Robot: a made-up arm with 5 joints. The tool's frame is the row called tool. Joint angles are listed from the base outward.
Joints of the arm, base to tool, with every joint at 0 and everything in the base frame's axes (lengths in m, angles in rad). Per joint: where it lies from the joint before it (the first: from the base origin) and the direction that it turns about. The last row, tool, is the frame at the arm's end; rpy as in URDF.
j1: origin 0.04 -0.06 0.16 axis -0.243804 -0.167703 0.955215
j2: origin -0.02 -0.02 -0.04 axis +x
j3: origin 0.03 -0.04 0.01 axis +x
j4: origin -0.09 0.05 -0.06 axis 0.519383 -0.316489 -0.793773
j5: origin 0.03 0.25 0 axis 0.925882 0.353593 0.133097
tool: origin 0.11 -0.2 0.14 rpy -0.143 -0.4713 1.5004
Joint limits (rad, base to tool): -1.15..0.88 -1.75..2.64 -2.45..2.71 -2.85..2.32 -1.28..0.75
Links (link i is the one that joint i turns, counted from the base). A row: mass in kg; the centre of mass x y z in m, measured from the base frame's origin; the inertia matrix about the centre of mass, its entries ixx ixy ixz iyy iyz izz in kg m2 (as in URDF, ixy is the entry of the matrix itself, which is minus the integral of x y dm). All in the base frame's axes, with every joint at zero. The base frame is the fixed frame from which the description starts. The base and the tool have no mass.
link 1: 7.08; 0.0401 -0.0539 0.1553; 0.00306 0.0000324 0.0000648 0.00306 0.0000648 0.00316
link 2: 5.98; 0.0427 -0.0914 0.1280; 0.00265 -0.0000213 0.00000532 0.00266 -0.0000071 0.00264
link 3: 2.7; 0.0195 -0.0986 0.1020; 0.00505 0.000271 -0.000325 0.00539 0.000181 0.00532
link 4: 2.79; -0.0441 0.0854 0.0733; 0.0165 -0.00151 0 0.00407 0 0.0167
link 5: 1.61; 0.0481 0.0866 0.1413; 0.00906 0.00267 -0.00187 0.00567 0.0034 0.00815
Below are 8 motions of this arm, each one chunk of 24 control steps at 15 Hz.
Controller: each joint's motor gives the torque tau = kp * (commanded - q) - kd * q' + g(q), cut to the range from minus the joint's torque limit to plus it. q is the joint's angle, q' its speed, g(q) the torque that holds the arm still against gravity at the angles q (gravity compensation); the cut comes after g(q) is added. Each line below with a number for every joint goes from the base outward.
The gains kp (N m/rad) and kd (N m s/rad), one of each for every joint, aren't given. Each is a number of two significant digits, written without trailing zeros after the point. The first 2 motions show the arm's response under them.
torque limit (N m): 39 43 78 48 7.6
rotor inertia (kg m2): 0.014 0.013 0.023 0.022 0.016
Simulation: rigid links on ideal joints. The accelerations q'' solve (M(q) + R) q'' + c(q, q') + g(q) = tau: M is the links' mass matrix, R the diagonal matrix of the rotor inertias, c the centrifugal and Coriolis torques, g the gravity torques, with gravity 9.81 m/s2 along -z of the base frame. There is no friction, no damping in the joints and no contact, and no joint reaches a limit. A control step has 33 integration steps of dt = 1/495 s. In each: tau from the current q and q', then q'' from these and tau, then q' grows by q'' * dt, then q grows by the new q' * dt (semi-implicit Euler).
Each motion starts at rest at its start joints. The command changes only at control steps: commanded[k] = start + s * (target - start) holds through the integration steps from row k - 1 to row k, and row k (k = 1, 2, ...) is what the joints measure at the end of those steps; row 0 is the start. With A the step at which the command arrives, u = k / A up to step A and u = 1 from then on. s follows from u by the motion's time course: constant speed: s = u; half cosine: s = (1 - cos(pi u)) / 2; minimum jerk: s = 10 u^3 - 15 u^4 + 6 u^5; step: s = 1 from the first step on.
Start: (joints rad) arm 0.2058 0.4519 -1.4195 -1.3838 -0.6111
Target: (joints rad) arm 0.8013 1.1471 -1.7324 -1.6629 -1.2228
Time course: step
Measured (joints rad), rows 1 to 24:
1: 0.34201 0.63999 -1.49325 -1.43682 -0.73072
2: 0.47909 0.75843 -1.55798 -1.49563 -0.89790
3: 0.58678 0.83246 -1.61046 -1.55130 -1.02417
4: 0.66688 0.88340 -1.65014 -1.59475 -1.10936
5: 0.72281 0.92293 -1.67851 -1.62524 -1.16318
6: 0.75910 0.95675 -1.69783 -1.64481 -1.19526
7: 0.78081 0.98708 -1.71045 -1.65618 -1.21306
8: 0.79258 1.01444 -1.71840 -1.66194 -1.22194
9: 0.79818 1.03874 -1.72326 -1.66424 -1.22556
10: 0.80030 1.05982 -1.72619 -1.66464 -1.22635
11: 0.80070 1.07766 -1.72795 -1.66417 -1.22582
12: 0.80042 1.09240 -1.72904 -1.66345 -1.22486
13: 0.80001 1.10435 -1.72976 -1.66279 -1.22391
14: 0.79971 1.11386 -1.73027 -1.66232 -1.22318
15: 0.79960 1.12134 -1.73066 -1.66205 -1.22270
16: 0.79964 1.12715 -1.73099 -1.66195 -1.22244
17: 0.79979 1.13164 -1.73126 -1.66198 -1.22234
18: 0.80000 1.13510 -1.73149 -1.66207 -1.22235
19: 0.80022 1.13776 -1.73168 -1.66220 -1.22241
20: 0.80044 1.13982 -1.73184 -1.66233 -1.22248
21: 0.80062 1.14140 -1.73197 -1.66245 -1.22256
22: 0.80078 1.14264 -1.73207 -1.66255 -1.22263
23: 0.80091 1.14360 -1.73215 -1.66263 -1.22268
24: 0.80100 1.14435 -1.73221 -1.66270 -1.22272
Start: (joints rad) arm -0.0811 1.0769 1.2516 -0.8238 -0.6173
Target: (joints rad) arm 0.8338 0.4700 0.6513 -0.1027 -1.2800
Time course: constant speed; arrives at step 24
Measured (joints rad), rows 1 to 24:
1: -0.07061 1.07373 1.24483 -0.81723 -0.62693
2: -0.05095 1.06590 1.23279 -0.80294 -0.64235
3: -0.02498 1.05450 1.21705 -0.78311 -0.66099
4: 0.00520 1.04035 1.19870 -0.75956 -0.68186
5: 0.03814 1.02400 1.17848 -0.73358 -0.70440
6: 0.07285 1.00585 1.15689 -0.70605 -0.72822
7: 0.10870 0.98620 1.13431 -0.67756 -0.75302
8: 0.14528 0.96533 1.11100 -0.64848 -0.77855
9: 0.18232 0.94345 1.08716 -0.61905 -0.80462
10: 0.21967 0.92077 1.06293 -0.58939 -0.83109
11: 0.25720 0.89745 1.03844 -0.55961 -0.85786
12: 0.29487 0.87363 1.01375 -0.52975 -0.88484
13: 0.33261 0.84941 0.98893 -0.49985 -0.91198
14: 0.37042 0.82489 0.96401 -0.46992 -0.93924
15: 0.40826 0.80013 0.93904 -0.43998 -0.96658
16: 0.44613 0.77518 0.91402 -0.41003 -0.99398
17: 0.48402 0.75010 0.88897 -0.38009 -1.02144
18: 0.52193 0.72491 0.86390 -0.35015 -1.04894
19: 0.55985 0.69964 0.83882 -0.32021 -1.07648
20: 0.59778 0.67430 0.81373 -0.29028 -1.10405
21: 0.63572 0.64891 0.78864 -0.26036 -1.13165
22: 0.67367 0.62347 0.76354 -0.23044 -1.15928
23: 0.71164 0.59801 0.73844 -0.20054 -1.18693
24: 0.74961 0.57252 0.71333 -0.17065 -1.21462
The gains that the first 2 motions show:
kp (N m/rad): 67 22 82 37 8.4
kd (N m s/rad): 12 6.5 16 7.1 1.6
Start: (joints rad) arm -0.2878 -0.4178 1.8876 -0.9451 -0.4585
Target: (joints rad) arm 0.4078 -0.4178 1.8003 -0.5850 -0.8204
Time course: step
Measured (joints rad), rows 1 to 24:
1: -0.08943 -0.45251 1.85082 -0.83396 -0.54111
2: 0.07101 -0.44864 1.83456 -0.76937 -0.62506
3: 0.18159 -0.43654 1.82636 -0.72109 -0.69265
4: 0.25597 -0.42505 1.82136 -0.68343 -0.73838
5: 0.30575 -0.41661 1.81765 -0.65472 -0.76718
6: 0.33908 -0.41136 1.81453 -0.63359 -0.78507
7: 0.36144 -0.40871 1.81178 -0.61849 -0.79640
8: 0.37647 -0.40792 1.80938 -0.60795 -0.80381
9: 0.38659 -0.40829 1.80732 -0.60072 -0.80882
10: 0.39341 -0.40929 1.80560 -0.59581 -0.81229
11: 0.39802 -0.41056 1.80422 -0.59248 -0.81473
12: 0.40113 -0.41186 1.80314 -0.59022 -0.81646
13: 0.40325 -0.41306 1.80231 -0.58868 -0.81768
14: 0.40468 -0.41410 1.80170 -0.58762 -0.81853
15: 0.40566 -0.41495 1.80125 -0.58689 -0.81912
16: 0.40633 -0.41564 1.80094 -0.58636 -0.81953
17: 0.40678 -0.41617 1.80072 -0.58599 -0.81981
18: 0.40710 -0.41658 1.80057 -0.58572 -0.82001
19: 0.40731 -0.41689 1.80047 -0.58553 -0.82013
20: 0.40746 -0.41712 1.80040 -0.58539 -0.82022
21: 0.40756 -0.41729 1.80036 -0.58528 -0.82028
22: 0.40764 -0.41742 1.80033 -0.58521 -0.82032
23: 0.40769 -0.41752 1.80032 -0.58515 -0.82034
24: 0.40772 -0.41759 1.80031 -0.58511 -0.82036

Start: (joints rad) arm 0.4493 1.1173 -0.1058 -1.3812 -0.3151
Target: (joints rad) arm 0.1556 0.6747 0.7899 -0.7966 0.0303
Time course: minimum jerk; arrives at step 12
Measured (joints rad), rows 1 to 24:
1: 0.44906 1.11654 -0.10460 -1.38072 -0.31471
2: 0.44726 1.11169 -0.09642 -1.37711 -0.31194
3: 0.44138 1.09961 -0.07376 -1.36561 -0.30383
4: 0.42868 1.07866 -0.03072 -1.34137 -0.28781
5: 0.40726 1.04881 0.03498 -1.30136 -0.26261
6: 0.37689 1.01144 0.12150 -1.24545 -0.22868
7: 0.33946 0.96904 0.22321 -1.17668 -0.18822
8: 0.29880 0.92492 0.33181 -1.10081 -0.14488
9: 0.25971 0.88273 0.43772 -1.02525 -0.10309
10: 0.22656 0.84580 0.53188 -0.95749 -0.06698
11: 0.20187 0.81612 0.60771 -0.90314 -0.03920
12: 0.18562 0.79324 0.66333 -0.86431 -0.01991
13: 0.17543 0.77438 0.70247 -0.83883 -0.00671
14: 0.16892 0.75797 0.72959 -0.82274 0.00282
15: 0.16461 0.74359 0.74824 -0.81272 0.01004
16: 0.16170 0.73112 0.76102 -0.80654 0.01560
17: 0.15971 0.72049 0.76977 -0.80276 0.01985
18: 0.15835 0.71158 0.77579 -0.80045 0.02304
19: 0.15742 0.70421 0.77994 -0.79905 0.02539
20: 0.15679 0.69820 0.78283 -0.79820 0.02707
21: 0.15636 0.69334 0.78484 -0.79767 0.02825
22: 0.15608 0.68943 0.78626 -0.79734 0.02905
23: 0.15589 0.68632 0.78726 -0.79713 0.02959
24: 0.15577 0.68385 0.78798 -0.79699 0.02994

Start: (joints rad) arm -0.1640 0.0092 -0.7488 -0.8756 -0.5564
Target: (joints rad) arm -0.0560 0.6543 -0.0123 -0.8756 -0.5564
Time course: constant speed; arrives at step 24
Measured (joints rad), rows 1 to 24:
1: -0.16081 0.01078 -0.74144 -0.87691 -0.55504
2: -0.15669 0.01666 -0.72762 -0.87836 -0.55396
3: -0.15264 0.02726 -0.70873 -0.87924 -0.55353
4: -0.14893 0.04208 -0.68604 -0.87946 -0.55367
5: -0.14550 0.06033 -0.66065 -0.87915 -0.55418
6: -0.14220 0.08116 -0.63338 -0.87853 -0.55489
7: -0.13889 0.10385 -0.60487 -0.87779 -0.55564
8: -0.13547 0.12784 -0.57555 -0.87704 -0.55634
9: -0.13189 0.15270 -0.54570 -0.87636 -0.55694
10: -0.12815 0.17816 -0.51554 -0.87580 -0.55744
11: -0.12424 0.20401 -0.48518 -0.87536 -0.55783
12: -0.12020 0.23012 -0.45470 -0.87502 -0.55814
13: -0.11605 0.25642 -0.42414 -0.87477 -0.55838
14: -0.11181 0.28285 -0.39353 -0.87460 -0.55856
15: -0.10750 0.30937 -0.36290 -0.87448 -0.55871
16: -0.10315 0.33597 -0.33225 -0.87440 -0.55883
17: -0.09876 0.36262 -0.30158 -0.87434 -0.55892
18: -0.09435 0.38932 -0.27091 -0.87431 -0.55900
19: -0.08991 0.41604 -0.24023 -0.87429 -0.55907
20: -0.08547 0.44280 -0.20955 -0.87427 -0.55913
21: -0.08101 0.46957 -0.17886 -0.87427 -0.55918
22: -0.07654 0.49636 -0.14817 -0.87427 -0.55923
23: -0.07206 0.52316 -0.11749 -0.87427 -0.55928
24: -0.06757 0.54997 -0.08680 -0.87427 -0.55932

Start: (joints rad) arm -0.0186 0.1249 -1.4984 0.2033 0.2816
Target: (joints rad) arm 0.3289 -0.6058 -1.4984 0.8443 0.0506
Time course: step
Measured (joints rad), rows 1 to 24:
1: 0.06808 0.01297 -1.48896 0.36019 0.23381
2: 0.15689 -0.12334 -1.49563 0.51066 0.18244
3: 0.21660 -0.23350 -1.50073 0.61269 0.14554
4: 0.25552 -0.31670 -1.50261 0.68372 0.11769
5: 0.28086 -0.37962 -1.50271 0.73348 0.09686
6: 0.29742 -0.42799 -1.50217 0.76808 0.08185
7: 0.30827 -0.46568 -1.50152 0.79193 0.07143
8: 0.31540 -0.49528 -1.50094 0.80828 0.06435
9: 0.32008 -0.51861 -1.50046 0.81947 0.05963
10: 0.32316 -0.53703 -1.50009 0.82712 0.05650
11: 0.32517 -0.55158 -1.49978 0.83236 0.05445
12: 0.32649 -0.56307 -1.49954 0.83596 0.05312
13: 0.32735 -0.57213 -1.49934 0.83845 0.05224
14: 0.32792 -0.57928 -1.49918 0.84017 0.05167
15: 0.32828 -0.58492 -1.49904 0.84136 0.05131
16: 0.32851 -0.58937 -1.49893 0.84220 0.05107
17: 0.32866 -0.59287 -1.49883 0.84279 0.05091
18: 0.32876 -0.59563 -1.49875 0.84320 0.05081
19: 0.32882 -0.59780 -1.49869 0.84350 0.05074
20: 0.32886 -0.59950 -1.49864 0.84371 0.05069
21: 0.32888 -0.60085 -1.49859 0.84387 0.05066
22: 0.32889 -0.60191 -1.49856 0.84398 0.05065
23: 0.32890 -0.60274 -1.49853 0.84406 0.05063
24: 0.32890 -0.60339 -1.49850 0.84412 0.05062

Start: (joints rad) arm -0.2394 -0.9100 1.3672 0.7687 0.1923
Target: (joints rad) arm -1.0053 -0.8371 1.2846 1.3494 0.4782
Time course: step
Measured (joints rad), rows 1 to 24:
1: -0.45338 -0.94025 1.32945 0.87828 0.25885
2: -0.63314 -0.92406 1.31544 1.01992 0.33341
3: -0.75615 -0.89561 1.31009 1.13025 0.37938
4: -0.83856 -0.87314 1.30599 1.20695 0.40812
5: -0.89356 -0.85833 1.30205 1.25764 0.42775
6: -0.93029 -0.84917 1.29842 1.29044 0.44186
7: -0.95486 -0.84366 1.29531 1.31151 0.45214
8: -0.97134 -0.84041 1.29276 1.32503 0.45962
9: -0.98240 -0.83853 1.29075 1.33370 0.46503
10: -0.98984 -0.83748 1.28918 1.33927 0.46892
11: -0.99486 -0.83693 1.28799 1.34286 0.47169
12: -0.99824 -0.83667 1.28709 1.34516 0.47365
13: -1.00052 -0.83657 1.28642 1.34665 0.47503
14: -1.00206 -0.83656 1.28593 1.34761 0.47600
15: -1.00310 -0.83660 1.28556 1.34824 0.47668
16: -1.00381 -0.83665 1.28530 1.34864 0.47715
17: -1.00429 -0.83672 1.28510 1.34890 0.47748
18: -1.00461 -0.83678 1.28496 1.34907 0.47770
19: -1.00483 -0.83683 1.28486 1.34918 0.47786
20: -1.00498 -0.83688 1.28479 1.34925 0.47796
21: -1.00508 -0.83692 1.28473 1.34930 0.47804
22: -1.00515 -0.83696 1.28469 1.34933 0.47809
23: -1.00520 -0.83699 1.28467 1.34936 0.47812
24: -1.00523 -0.83701 1.28465 1.34937 0.47815

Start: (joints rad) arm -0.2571 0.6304 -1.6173 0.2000 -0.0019
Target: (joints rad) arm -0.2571 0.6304 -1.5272 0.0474 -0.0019
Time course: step
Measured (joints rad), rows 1 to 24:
1: -0.25637 0.62753 -1.59162 0.16111 0.00189
2: -0.25683 0.62874 -1.57285 0.12544 0.00069
3: -0.25707 0.62963 -1.55951 0.10081 -0.00102
4: -0.25719 0.63025 -1.55003 0.08397 -0.00212
5: -0.25725 0.63067 -1.54330 0.07247 -0.00268
6: -0.25727 0.63093 -1.53855 0.06460 -0.00288
7: -0.25727 0.63106 -1.53519 0.05922 -0.00288
8: -0.25726 0.63110 -1.53282 0.05553 -0.00279
9: -0.25724 0.63108 -1.53115 0.05299 -0.00265
10: -0.25721 0.63102 -1.52998 0.05125 -0.00251
11: -0.25719 0.63096 -1.52915 0.05005 -0.00238
12: -0.25717 0.63088 -1.52858 0.04922 -0.00227
13: -0.25715 0.63081 -1.52817 0.04865 -0.00218
14: -0.25714 0.63074 -1.52788 0.04826 -0.00211
15: -0.25713 0.63068 -1.52768 0.04799 -0.00205
16: -0.25712 0.63063 -1.52754 0.04781 -0.00201
17: -0.25712 0.63059 -1.52744 0.04768 -0.00198
18: -0.25711 0.63055 -1.52737 0.04759 -0.00196
19: -0.25711 0.63052 -1.52732 0.04753 -0.00194
20: -0.25711 0.63050 -1.52729 0.04749 -0.00193
21: -0.25710 0.63048 -1.52726 0.04746 -0.00192
22: -0.25710 0.63046 -1.52724 0.04744 -0.00191
23: -0.25710 0.63045 -1.52723 0.04743 -0.00191
24: -0.25710 0.63044 -1.52722 0.04742 -0.00191

